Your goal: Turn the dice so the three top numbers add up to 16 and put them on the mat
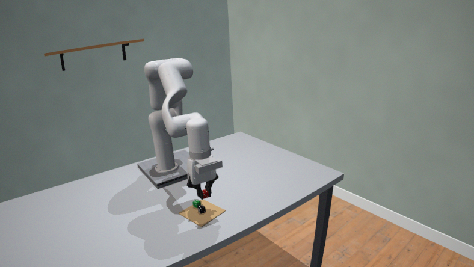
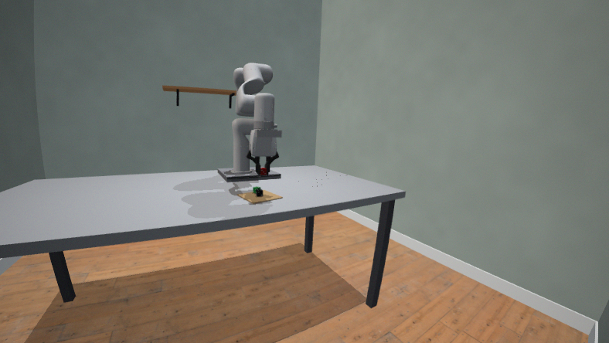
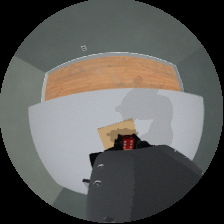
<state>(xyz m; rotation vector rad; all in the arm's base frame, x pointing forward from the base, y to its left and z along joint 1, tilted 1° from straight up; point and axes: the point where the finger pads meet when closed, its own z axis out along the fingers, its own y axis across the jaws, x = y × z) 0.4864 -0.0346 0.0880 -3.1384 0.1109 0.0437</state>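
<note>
Now: the black die 5 cm behind my hand and 11 cm below it. The rest, counted from my hand: tan mat 5 cm behind, 12 cm below; red die 1 cm below; green die 10 cm behind, 1 cm to the left, 11 cm below.
</note>
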